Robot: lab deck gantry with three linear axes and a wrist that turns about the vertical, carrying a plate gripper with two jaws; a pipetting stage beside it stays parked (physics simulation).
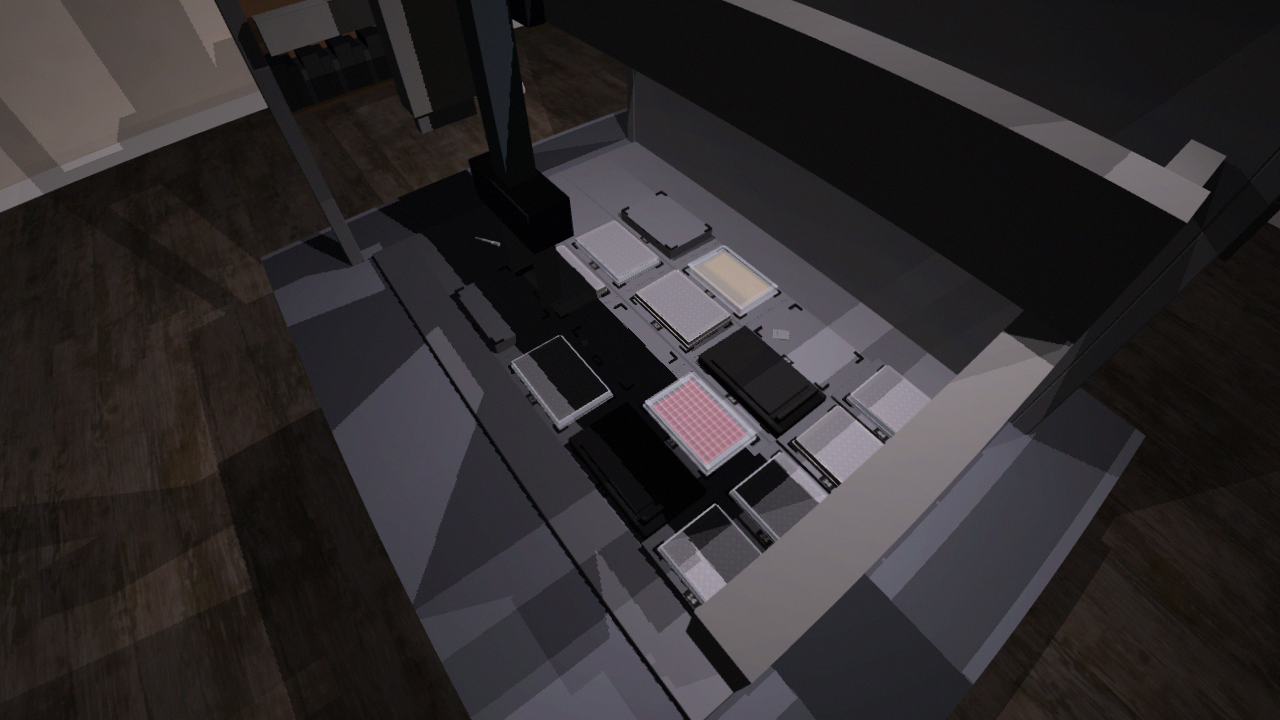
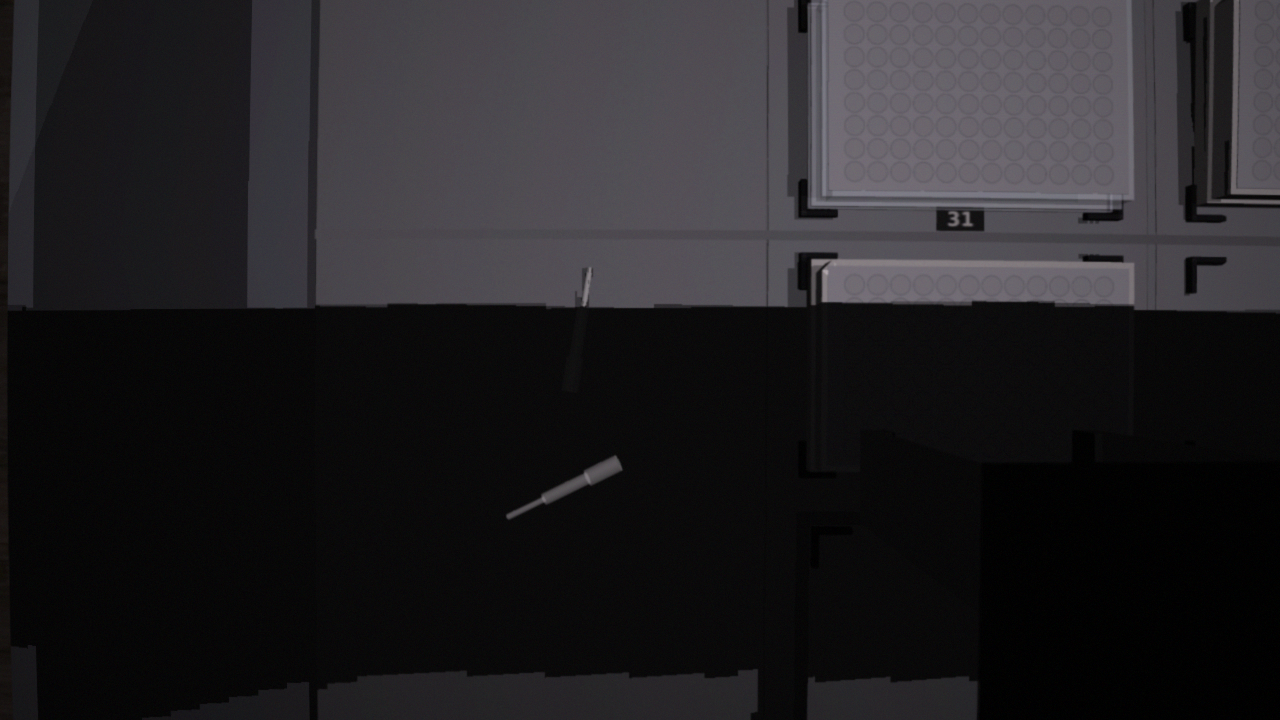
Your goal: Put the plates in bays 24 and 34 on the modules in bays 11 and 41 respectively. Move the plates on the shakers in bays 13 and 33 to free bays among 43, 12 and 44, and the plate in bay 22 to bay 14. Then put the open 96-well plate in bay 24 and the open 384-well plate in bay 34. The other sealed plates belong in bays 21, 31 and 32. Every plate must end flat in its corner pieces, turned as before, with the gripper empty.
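Places are measured from the robot's base along level axes (x left, y ahead, z down), in millimetres.
Pixels of known places: gripper, fingertip midpoint: (image 1: 537,285) (image 2: 978,476); robot's base, origin of the base link: (image 1: 460,300).
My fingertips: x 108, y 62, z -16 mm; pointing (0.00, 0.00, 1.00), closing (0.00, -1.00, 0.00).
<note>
Ahead of a thing's pixels: the offset from my fingertips to its top centre. "spot": to the spot under its first point.
My gripper (image 1: 547,279) hangs low at the front left, near bay 21; its jaws are lost in shadow, so whether it holds anything cannot be told. Clear sealed plates sit at bay 31 @[spot: dx +147, dy +8, dz +2 mm] (image 1: 617,250) (image 2: 975,98) and bay 21 @[spot: dx +74, dy +10, dz +2 mm] (image 1: 581,269) (image 2: 975,284), the latter mostly shaded. Another stands at bay 32 @[spot: dx +149, dy +170, dz +1 mm] (image 1: 682,306) (image 2: 1260,98). A yellow plate @[dx +256, dy +166, dz +2 mm] (image 1: 733,278) and a pink plate @[dx +42, dy +330, dz +2 mm] (image 1: 700,420) lie in bays. Further plates are at front left (image 1: 559,380) and along the right end @[spot: dx -64, dy +470, dz -13 mm] (image 1: 711,550) @[spot: dx +35, dy +470, dz -12 mm] (image 1: 776,497) @[spot: dx +145, dy +472, dz -13 mm] (image 1: 839,445) @[spot: dx +253, dy +470, dz -13 mm] (image 1: 890,398).
Two black shakers @[spot: dx +143, dy +337, dz -7 mm] (image 1: 760,377) @[spot: dx -70, dy +342, dz -7 mm] (image 1: 635,470) show no plate on top. A grey module @[dx +258, dy -2, dz -6 mm] (image 1: 666,221) stands at the back left, bare on top. A dark module @[dx -64, dy +1, dz -6 mm] (image 1: 483,315) is at the front left, partly shaded. A pipette tip @[spot: dx -9, dy -160, dz +11 mm] (image 1: 487,240) (image 2: 563,488) lies left of the bays.
</note>
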